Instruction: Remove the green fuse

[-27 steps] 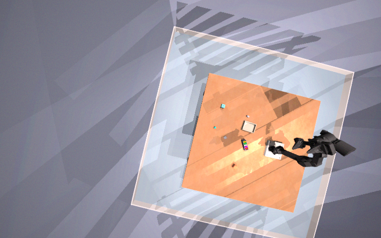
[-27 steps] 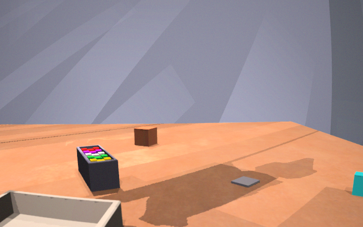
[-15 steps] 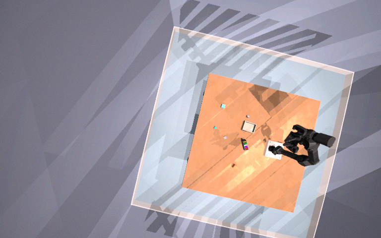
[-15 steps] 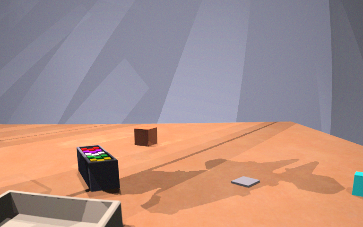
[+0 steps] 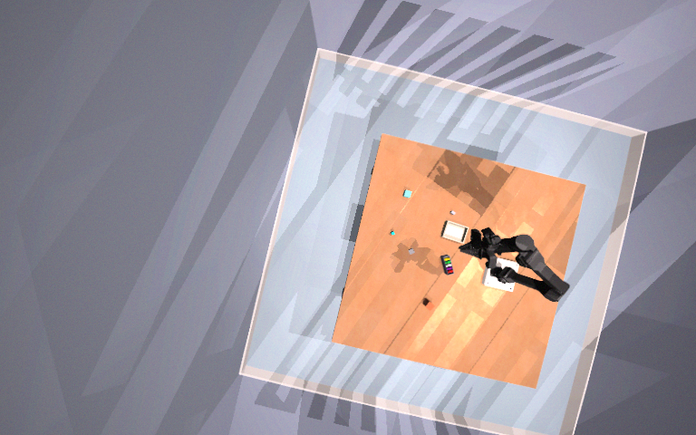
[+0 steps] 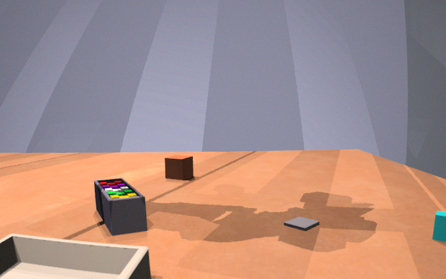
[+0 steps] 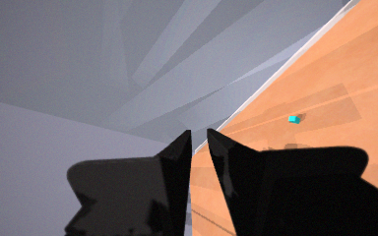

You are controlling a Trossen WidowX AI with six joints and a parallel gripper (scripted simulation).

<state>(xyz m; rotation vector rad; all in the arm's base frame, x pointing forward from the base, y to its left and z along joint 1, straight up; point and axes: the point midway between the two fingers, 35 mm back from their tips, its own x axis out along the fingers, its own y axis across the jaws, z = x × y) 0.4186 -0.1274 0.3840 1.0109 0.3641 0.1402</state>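
Now: the green fuse 150 mm behind my gripper tip, 110 mm to the left of it and 380 mm below it. The rest, counted from my gripper tip: flat grey tile 60 mm ahead, 90 mm to the left, 400 mm below; yellow fuse 150 mm behind, 90 mm to the left, 380 mm below; white tray 170 mm behind, 70 mm to the right, 400 mm below.
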